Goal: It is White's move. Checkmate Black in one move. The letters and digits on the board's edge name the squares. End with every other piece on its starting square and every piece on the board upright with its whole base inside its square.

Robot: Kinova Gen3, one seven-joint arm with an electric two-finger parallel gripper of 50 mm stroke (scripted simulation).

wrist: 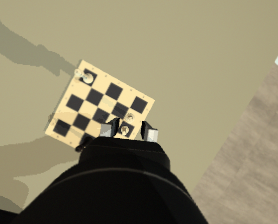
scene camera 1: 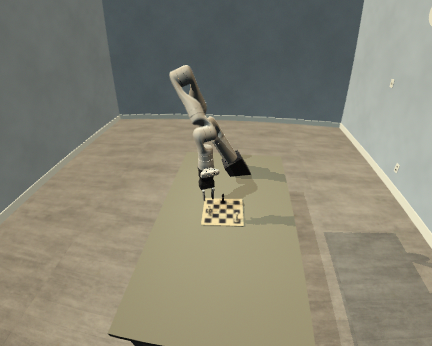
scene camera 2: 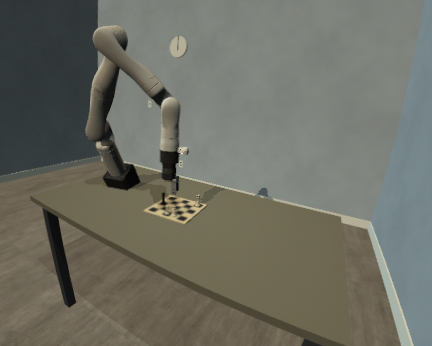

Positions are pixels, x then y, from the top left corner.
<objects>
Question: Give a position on a chessboard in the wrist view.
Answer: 85,106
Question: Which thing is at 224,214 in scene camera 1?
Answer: A chessboard.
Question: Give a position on a chessboard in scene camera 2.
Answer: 185,209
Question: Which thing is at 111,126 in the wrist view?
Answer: The gripper.
</objects>
